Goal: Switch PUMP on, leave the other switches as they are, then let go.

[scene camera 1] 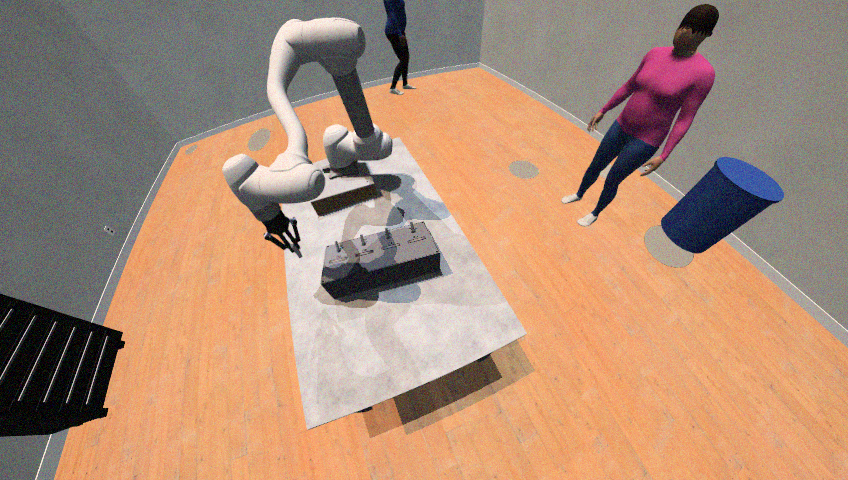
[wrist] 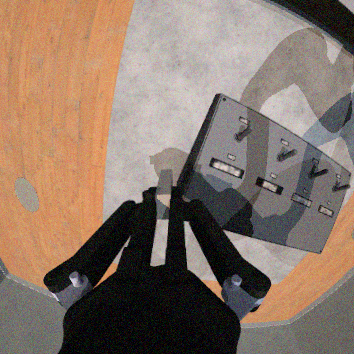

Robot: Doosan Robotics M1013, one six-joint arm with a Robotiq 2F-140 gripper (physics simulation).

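Places are measured from the arm's base along level axes (x ahead, y left, z up), in millimetres.
Pixels of known places: gripper, fingertip midpoint: (scene camera 1: 300, 255) (wrist: 166, 179); arm's base, origin of the base link: (scene camera 1: 344, 168).
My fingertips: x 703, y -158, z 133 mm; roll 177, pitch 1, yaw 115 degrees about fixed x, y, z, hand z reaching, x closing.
Note:
Ahead of a thing's pixels: the offset from my fingertips to its middle. "*": to the spot under its first point. Level surfaces: height alone.
A grey switch panel {dy +302, dx -28, dz -170 mm} (scene camera 1: 380, 277) (wrist: 295, 230) lies on the table with several toggle levers in a row. The lever at one end {* dy +124, dx -97, dz -122 mm} (scene camera 1: 338, 246) (wrist: 243, 132) is the closest to my gripper; the others {dy +238, dx -109, dz -122 mm} (scene camera 1: 363, 240) (wrist: 286, 154) stand further along. Name plates show in the wrist view, too blurred to read surely, so I cannot tell which switch is PUMP or which levers are on. My gripper (scene camera 1: 296, 254) (wrist: 166, 179) is shut and empty. It hangs above the table's left edge, beside the panel's left end in the scene view, apart from every lever.
The pale table {dz -229 mm} (scene camera 1: 416, 350) (wrist: 155, 65) carries the panel and, further back, a flat box (scene camera 1: 348, 197) by the arm's base. A person in pink (scene camera 1: 666, 89) and a blue barrel (scene camera 1: 717, 208) are at the right. Another person (scene camera 1: 395, 23) stands behind; a black slatted object (scene camera 1: 53, 356) is at left.

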